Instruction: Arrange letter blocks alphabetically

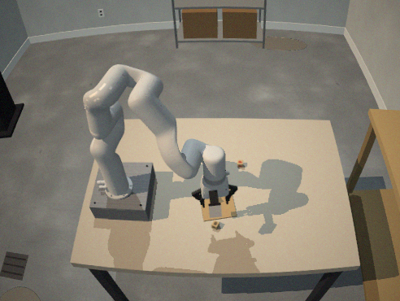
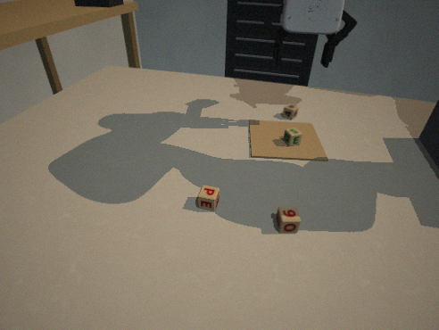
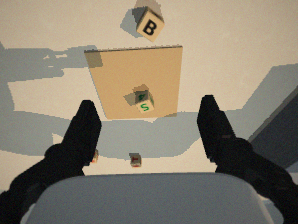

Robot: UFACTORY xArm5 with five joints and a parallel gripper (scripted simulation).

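Right now my hand is 120 mm above the green-marked block and 90 mm to the right of it. Round my hand: tan mat 140 mm below, 70 mm to the left, 10 mm ahead; red-marked block 310 mm to the left, 130 mm below, 20 mm ahead.
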